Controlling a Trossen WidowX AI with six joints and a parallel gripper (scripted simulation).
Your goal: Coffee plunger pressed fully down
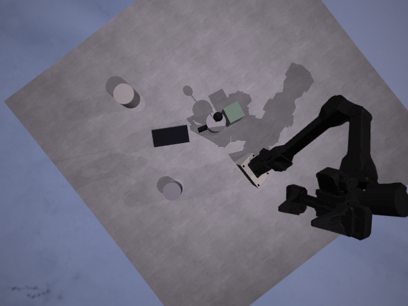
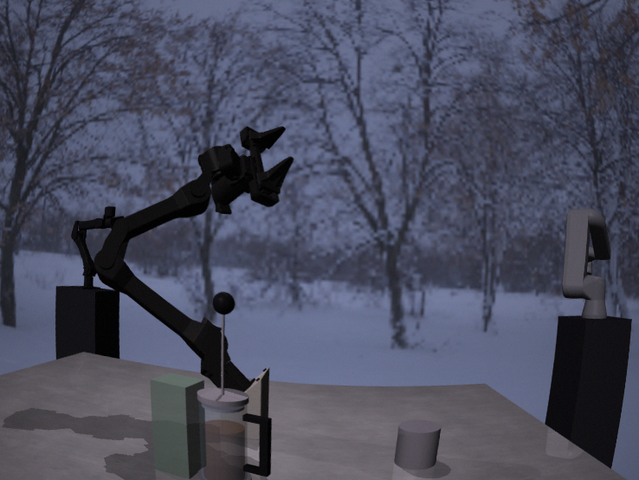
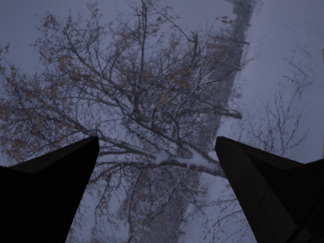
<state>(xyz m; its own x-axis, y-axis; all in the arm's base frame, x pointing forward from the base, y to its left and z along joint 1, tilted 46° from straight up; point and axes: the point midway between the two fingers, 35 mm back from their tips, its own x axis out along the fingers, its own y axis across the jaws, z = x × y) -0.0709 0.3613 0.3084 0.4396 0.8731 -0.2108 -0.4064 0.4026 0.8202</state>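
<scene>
Now: gripper tip 440 mm above the glass coffee press, 280 mm short of it and 20 mm to the left of it. Round my gripper tip: grey cylinder (540 mm below, 260 mm to the left, 160 mm ahead); pale green box (500 mm below, 260 mm ahead, 110 mm to the right); flat black slab (570 mm below, 350 mm ahead, 140 mm to the left).
</scene>
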